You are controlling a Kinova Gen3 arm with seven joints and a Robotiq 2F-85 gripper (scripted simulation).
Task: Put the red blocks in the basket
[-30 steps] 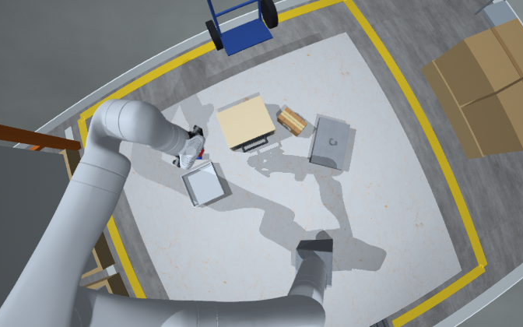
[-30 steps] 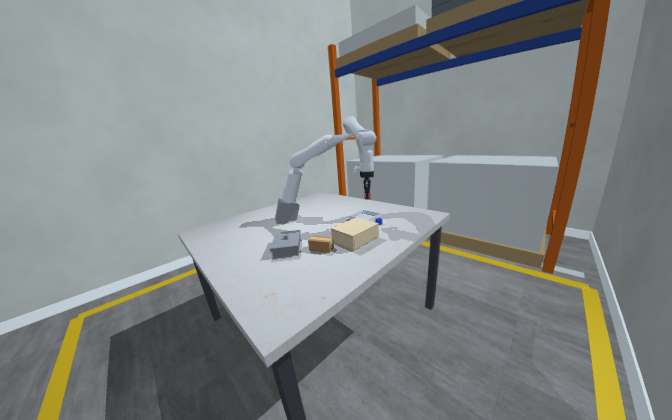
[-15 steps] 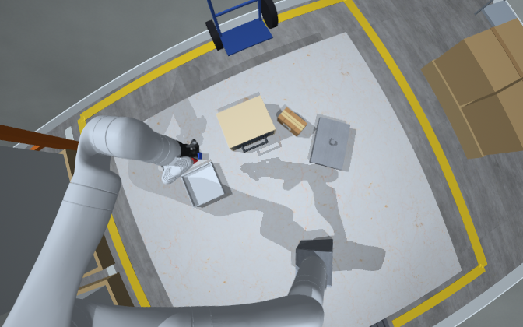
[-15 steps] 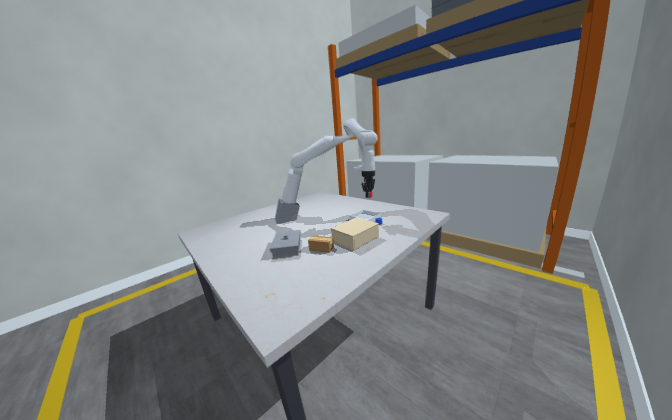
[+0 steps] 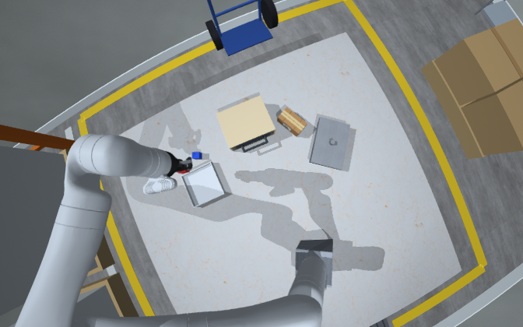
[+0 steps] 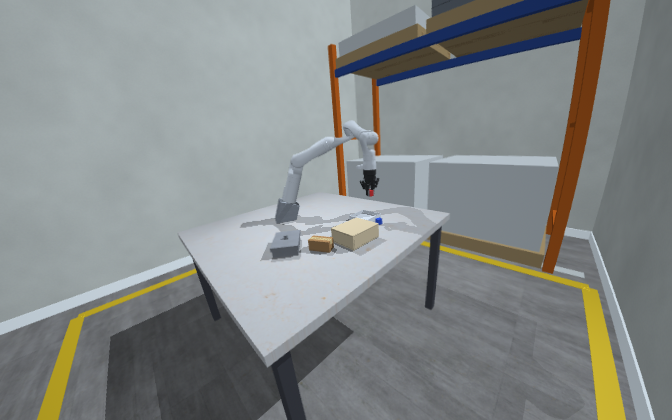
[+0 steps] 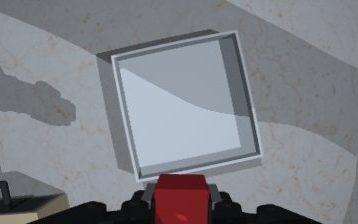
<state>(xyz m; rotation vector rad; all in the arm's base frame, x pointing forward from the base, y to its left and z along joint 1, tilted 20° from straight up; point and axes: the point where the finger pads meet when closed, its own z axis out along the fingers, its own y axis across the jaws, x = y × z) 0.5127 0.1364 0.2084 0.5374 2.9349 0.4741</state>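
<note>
The basket lies 6 cm behind my hand, 2 cm to the left of it and 17 cm below it. The rest, counted from my hand: light wooden cabinet: 5 cm ahead, 26 cm to the right, 15 cm below; then cardboard box: 3 cm behind, 43 cm to the right, 15 cm below; then drawer: 4 cm ahead, 26 cm to the right, 15 cm below.
</note>
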